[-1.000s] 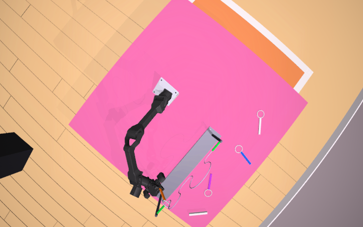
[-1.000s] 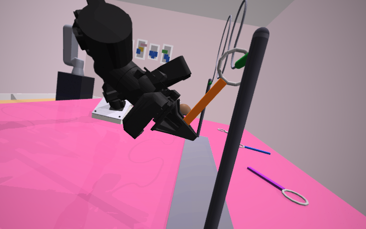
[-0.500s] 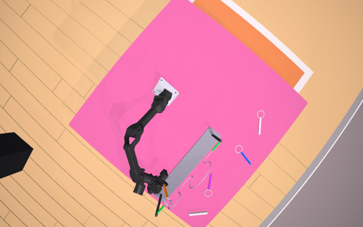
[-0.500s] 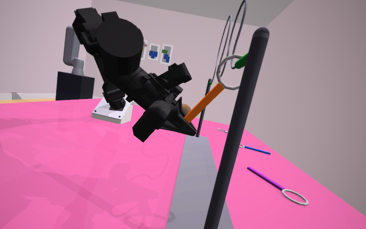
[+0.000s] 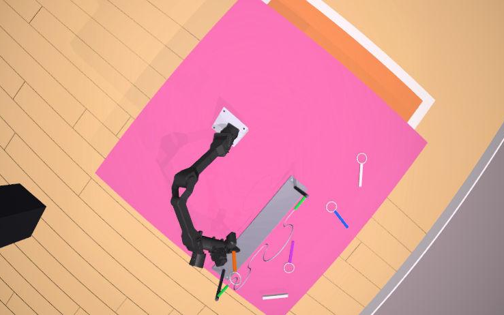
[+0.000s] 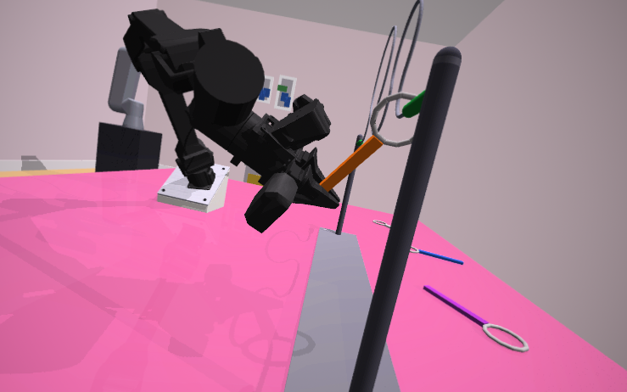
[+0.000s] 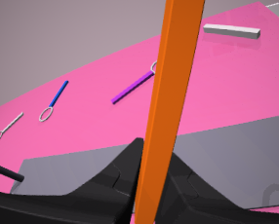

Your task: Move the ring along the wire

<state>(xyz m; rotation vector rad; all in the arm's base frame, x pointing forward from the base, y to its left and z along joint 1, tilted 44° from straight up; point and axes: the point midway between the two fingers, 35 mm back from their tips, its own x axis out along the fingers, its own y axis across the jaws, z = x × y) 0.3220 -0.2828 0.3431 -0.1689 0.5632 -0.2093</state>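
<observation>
Now: the orange-handled ring 8 cm above my gripper tip, 5 cm to the right of it and 1 cm ahead of it. Also, from my gripper tip: purple-handled ring: 28 cm ahead, 15 cm below, 5 cm to the left; then white bar: 33 cm ahead, 16 cm to the right, 15 cm below.
</observation>
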